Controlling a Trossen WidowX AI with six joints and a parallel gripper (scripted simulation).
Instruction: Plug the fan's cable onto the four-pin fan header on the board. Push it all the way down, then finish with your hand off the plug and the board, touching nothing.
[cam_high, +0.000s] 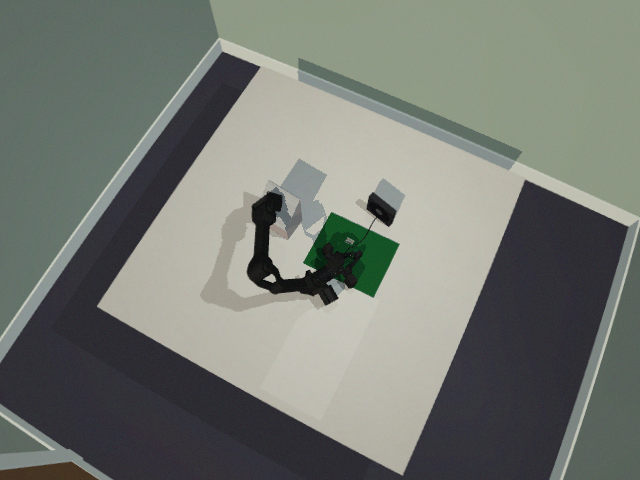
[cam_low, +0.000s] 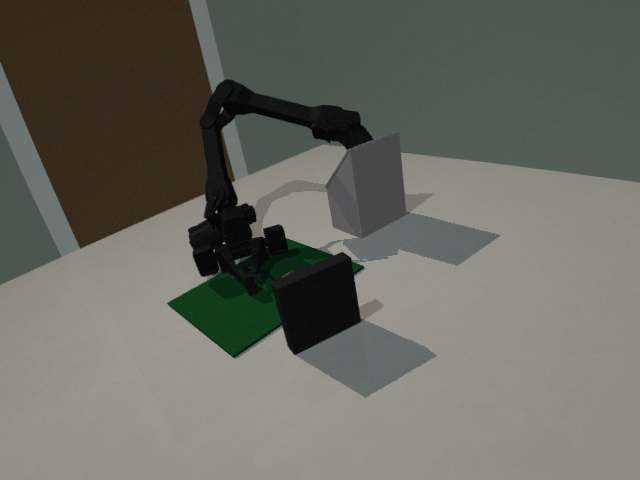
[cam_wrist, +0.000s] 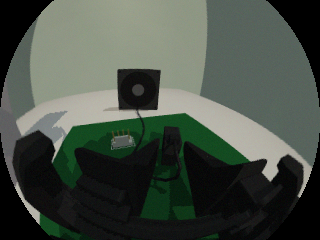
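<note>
Now: gripper tip 10 mm above the dark plug. From my gripper tip the other things lie so: green board (50 mm below, 20 mm behind, 10 mm to the left); pale fan header (60 mm to the left, 50 mm behind, 30 mm below); black square fan (190 mm to the left, 30 mm above, 20 mm ahead).
</note>
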